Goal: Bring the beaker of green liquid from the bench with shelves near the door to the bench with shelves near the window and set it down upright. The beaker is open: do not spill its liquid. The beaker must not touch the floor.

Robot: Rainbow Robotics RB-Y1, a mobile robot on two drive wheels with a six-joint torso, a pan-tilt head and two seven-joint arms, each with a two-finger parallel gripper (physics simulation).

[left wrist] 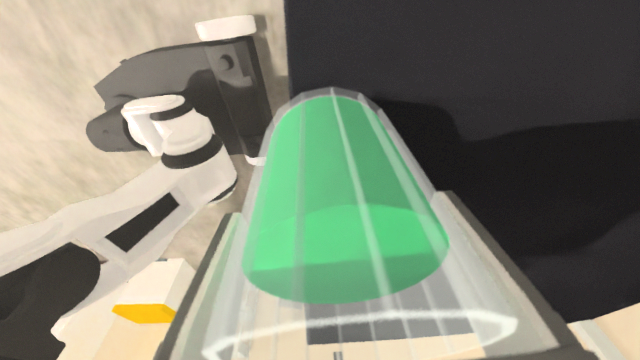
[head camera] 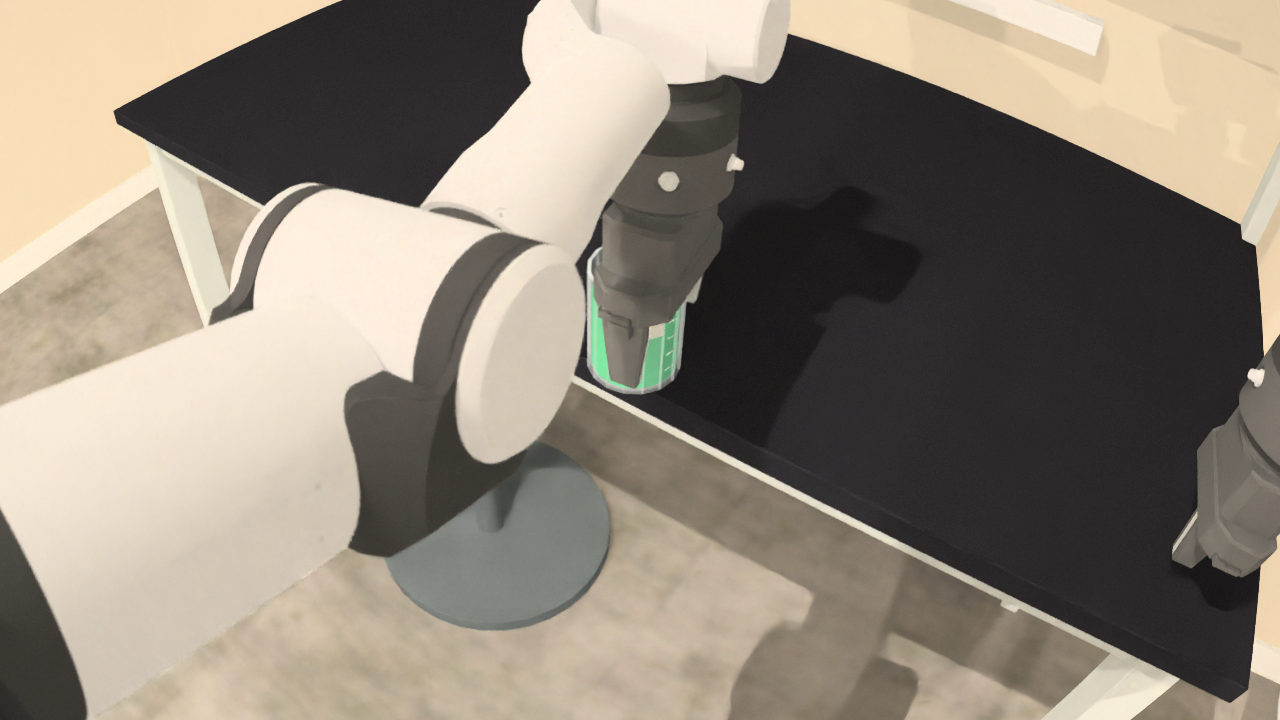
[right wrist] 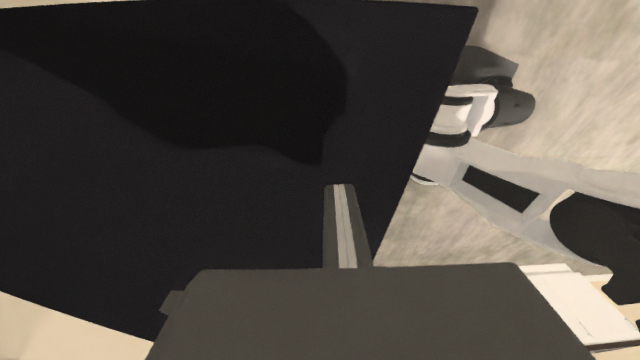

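Note:
The clear beaker of green liquid (head camera: 669, 358) (left wrist: 330, 150) stands upright on the black bench top (head camera: 984, 313) (left wrist: 450, 50) (right wrist: 200, 210), close to its front edge. Green liquid shows inside it. My left gripper (head camera: 651, 351) (left wrist: 336, 214) is open, pointing down, with one finger on each side of the beaker. In the left wrist view a finger stands at each side of the glass. The far finger is mostly hidden in the head view. My right gripper (head camera: 1186, 548) (right wrist: 338, 195) is shut and empty, above the bench's right end. Which bench this is, I cannot tell.
A round grey base (head camera: 550, 573) stands on the floor in front of the bench, below my left arm. A pale post (head camera: 1263, 192) rises at the bench's back right corner. A white box with a yellow face (left wrist: 145, 313) shows in the left wrist view.

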